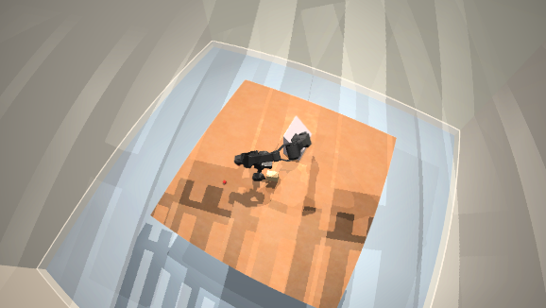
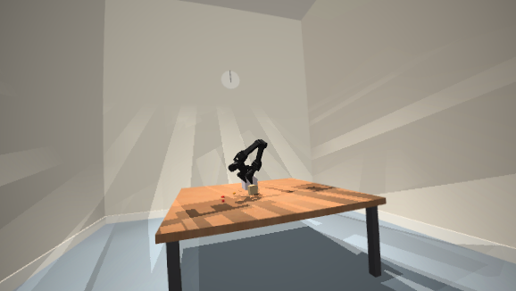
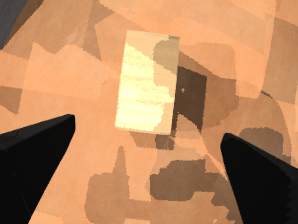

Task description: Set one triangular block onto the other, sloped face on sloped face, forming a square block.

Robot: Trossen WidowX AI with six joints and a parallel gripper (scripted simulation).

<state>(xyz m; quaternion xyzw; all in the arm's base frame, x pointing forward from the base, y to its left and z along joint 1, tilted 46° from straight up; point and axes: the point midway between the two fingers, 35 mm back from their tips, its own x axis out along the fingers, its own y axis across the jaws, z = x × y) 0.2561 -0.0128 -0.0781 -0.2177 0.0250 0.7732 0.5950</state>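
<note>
Now: the pale wooden triangular block 1 cm behind my gripper tip, 1 cm to the left of it and 4 cm below it.
</note>
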